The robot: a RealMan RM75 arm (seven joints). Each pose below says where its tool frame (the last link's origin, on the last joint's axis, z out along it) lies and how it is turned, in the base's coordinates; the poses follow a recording.
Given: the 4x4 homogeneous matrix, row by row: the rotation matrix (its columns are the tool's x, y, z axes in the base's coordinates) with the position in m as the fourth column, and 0 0 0 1 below. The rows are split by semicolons.
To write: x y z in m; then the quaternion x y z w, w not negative. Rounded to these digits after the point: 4 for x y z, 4 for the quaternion.
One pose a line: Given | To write
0.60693 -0.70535 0.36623 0.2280; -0.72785 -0.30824 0.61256 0.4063; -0.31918 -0.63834 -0.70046 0.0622; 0 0 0 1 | 0.2280 0.4063 0.0622 -0.8086 0.4431 -0.0145 0.3867
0.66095 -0.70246 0.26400 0.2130; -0.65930 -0.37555 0.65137 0.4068; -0.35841 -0.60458 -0.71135 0.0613; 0 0 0 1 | 0.2130 0.4068 0.0613 -0.8288 0.4107 0.0285 0.3788
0.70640 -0.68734 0.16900 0.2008; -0.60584 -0.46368 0.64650 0.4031; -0.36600 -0.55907 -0.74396 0.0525; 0 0 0 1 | 0.2008 0.4031 0.0525 -0.8535 0.3788 0.0577 0.3531
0.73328 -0.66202 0.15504 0.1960; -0.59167 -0.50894 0.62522 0.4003; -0.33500 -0.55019 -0.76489 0.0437; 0 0 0 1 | 0.1960 0.4003 0.0437 -0.8671 0.3615 0.0519 0.3389
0.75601 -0.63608 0.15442 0.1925; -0.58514 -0.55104 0.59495 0.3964; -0.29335 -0.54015 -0.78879 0.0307; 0 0 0 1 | 0.1925 0.3964 0.0307 -0.8797 0.3470 0.0395 0.3226
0.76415 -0.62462 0.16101 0.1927; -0.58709 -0.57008 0.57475 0.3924; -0.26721 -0.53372 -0.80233 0.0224; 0 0 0 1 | 0.1927 0.3924 0.0224 -0.8855 0.3421 0.0300 0.3129
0.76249 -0.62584 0.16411 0.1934; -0.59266 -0.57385 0.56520 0.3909; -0.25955 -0.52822 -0.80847 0.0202; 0 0 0 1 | 0.1934 0.3909 0.0202 -0.8867 0.3436 0.0269 0.3083
